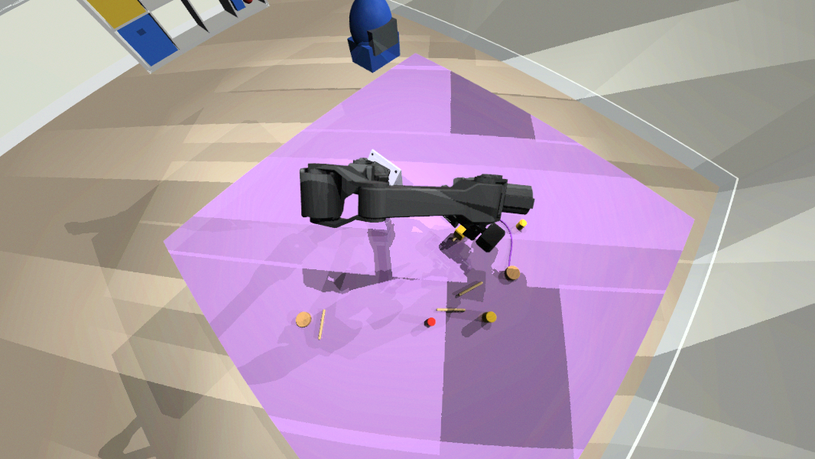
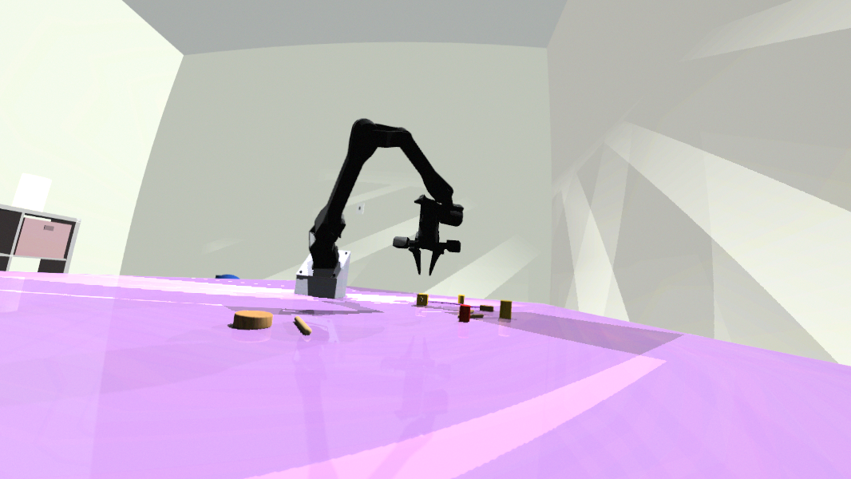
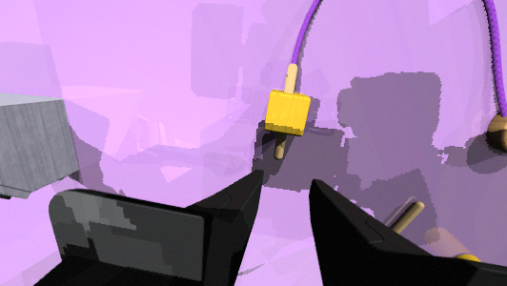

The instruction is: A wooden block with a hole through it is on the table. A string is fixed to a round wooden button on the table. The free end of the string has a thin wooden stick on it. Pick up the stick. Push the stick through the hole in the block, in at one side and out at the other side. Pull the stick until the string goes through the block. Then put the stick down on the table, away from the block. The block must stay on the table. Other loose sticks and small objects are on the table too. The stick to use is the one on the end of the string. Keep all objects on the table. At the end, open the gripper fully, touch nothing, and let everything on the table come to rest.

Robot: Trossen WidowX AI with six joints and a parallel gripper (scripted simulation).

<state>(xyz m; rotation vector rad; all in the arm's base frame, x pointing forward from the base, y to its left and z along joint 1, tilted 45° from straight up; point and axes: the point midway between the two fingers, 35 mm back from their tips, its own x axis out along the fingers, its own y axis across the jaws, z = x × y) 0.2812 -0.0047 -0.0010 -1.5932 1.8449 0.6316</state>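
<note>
The yellow wooden block is 30 mm to the left of my gripper tip and 70 mm below it. From my gripper tip the other things lie so: thin stick: 40 mm to the left, 70 mm below; then red piece: 70 mm ahead, 230 mm to the right, 70 mm below.
</note>
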